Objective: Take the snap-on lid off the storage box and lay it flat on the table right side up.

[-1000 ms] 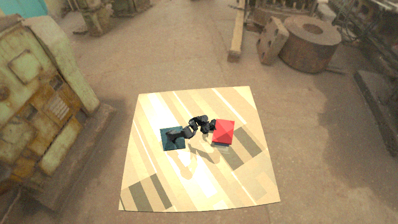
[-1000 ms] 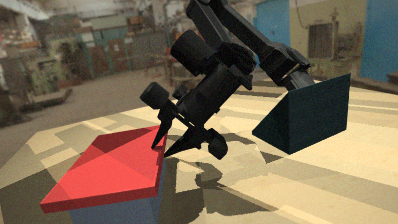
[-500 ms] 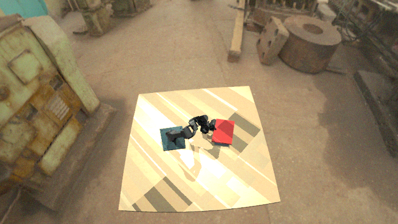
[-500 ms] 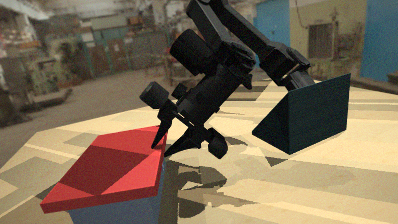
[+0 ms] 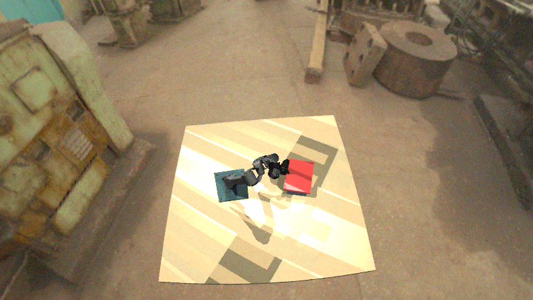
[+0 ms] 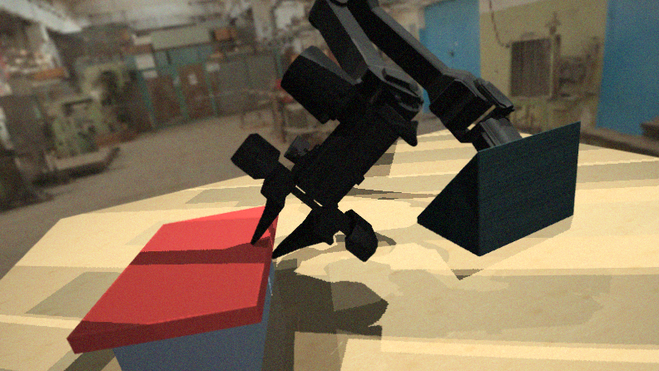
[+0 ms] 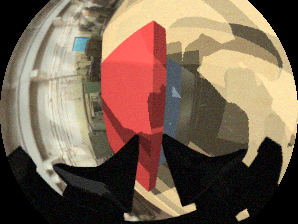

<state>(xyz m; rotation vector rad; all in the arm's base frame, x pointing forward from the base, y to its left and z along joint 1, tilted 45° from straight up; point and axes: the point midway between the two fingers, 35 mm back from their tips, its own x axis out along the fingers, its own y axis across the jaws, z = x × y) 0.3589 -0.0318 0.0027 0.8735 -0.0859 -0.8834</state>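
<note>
Right now my gripper tip is 7 cm short of the red lid and 3 cm to the left of it. Round my gripper tip: storage box 7 cm ahead, 4 cm below, 3 cm to the right.
</note>
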